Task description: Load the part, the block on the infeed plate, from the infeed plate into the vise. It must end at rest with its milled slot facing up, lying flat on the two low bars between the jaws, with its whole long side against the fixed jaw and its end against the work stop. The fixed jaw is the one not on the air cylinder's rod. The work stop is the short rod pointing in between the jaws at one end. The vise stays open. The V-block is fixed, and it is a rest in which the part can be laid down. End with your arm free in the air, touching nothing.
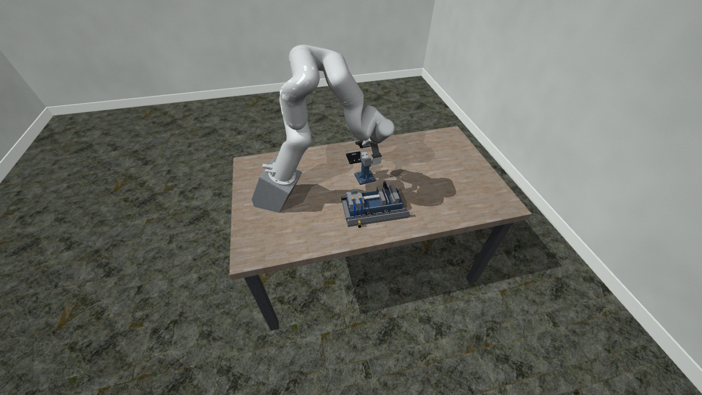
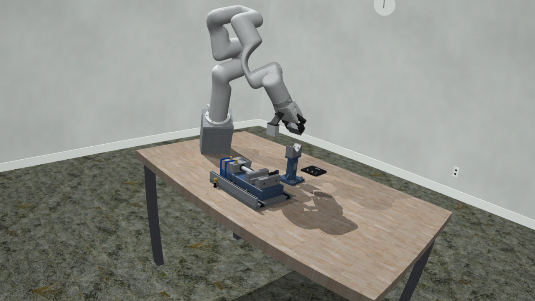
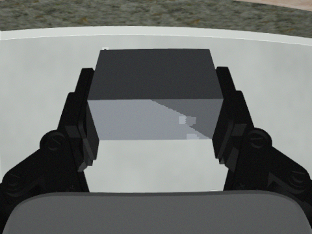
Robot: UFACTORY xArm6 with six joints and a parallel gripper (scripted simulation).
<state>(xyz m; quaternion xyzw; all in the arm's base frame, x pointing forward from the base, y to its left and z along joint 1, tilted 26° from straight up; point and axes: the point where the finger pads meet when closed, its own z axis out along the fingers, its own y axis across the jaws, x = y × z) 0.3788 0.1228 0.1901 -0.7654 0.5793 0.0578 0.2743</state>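
My gripper is now 1 cm to the right of the grey block. Also, from my hand: cylinder rod: 3 cm behind, 21 cm to the right, 17 cm below; then dark work stop rod: 6 cm ahead, 17 cm to the right, 15 cm below; then blue v-block stand: 1 cm to the left, 19 cm below.
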